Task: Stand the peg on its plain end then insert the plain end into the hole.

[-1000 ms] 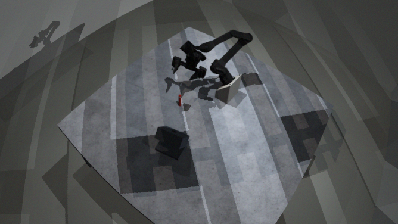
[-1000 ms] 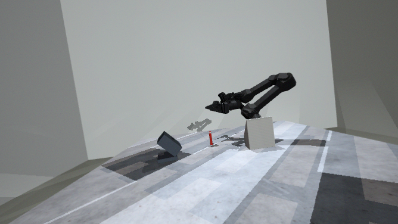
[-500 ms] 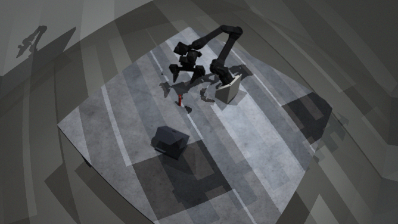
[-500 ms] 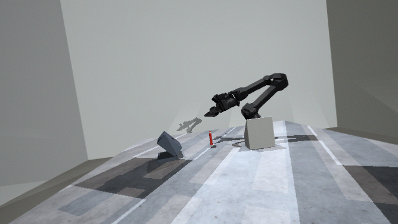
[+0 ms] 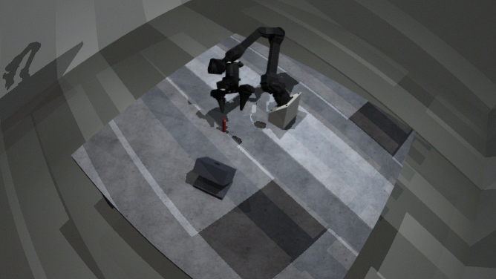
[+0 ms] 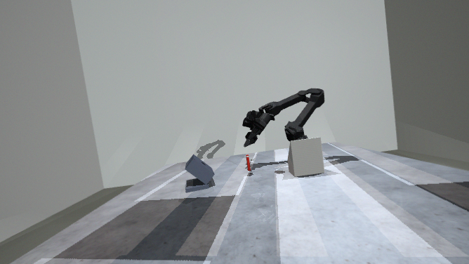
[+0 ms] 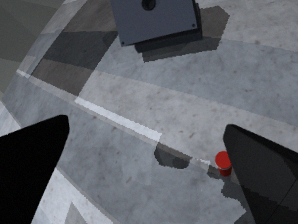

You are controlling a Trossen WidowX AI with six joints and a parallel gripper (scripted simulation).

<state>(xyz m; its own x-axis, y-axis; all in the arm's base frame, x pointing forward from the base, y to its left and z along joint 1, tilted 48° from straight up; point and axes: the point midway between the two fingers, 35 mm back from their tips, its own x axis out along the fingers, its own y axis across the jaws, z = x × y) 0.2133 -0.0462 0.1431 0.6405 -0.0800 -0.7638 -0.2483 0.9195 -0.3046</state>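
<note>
The red peg lies 4 cm to the right of my gripper tip and 9 cm below it. Round my gripper tip: dark base plate: 25 cm ahead, 10 cm to the left, 14 cm below; then dark sloped panel: 23 cm ahead, 10 cm to the left, 7 cm below.
</note>
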